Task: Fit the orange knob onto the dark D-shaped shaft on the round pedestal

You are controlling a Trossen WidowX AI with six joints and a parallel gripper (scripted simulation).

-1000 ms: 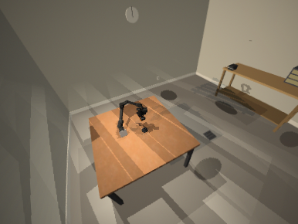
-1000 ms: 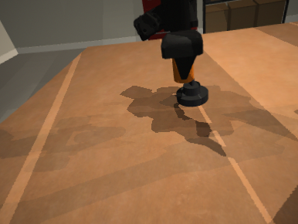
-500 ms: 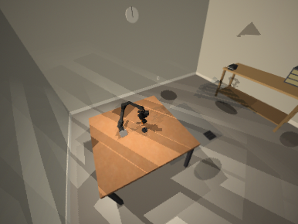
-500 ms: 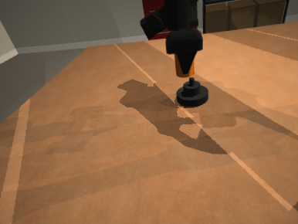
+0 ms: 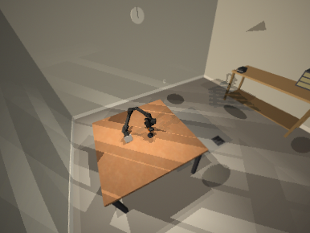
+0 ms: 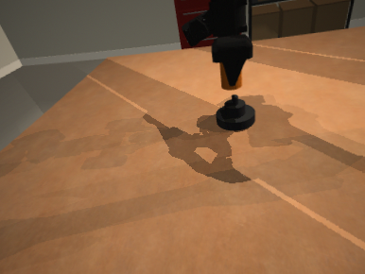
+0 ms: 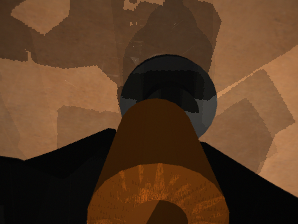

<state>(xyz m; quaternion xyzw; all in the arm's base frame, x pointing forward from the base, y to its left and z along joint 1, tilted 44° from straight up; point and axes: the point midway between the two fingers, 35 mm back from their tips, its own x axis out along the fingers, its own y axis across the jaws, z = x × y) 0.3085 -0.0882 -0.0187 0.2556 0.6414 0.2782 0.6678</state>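
Now: the dark round pedestal 1 cm to the right of my gripper tip and 7 cm below it. Also, from my gripper tip: orange knob 2 cm above.
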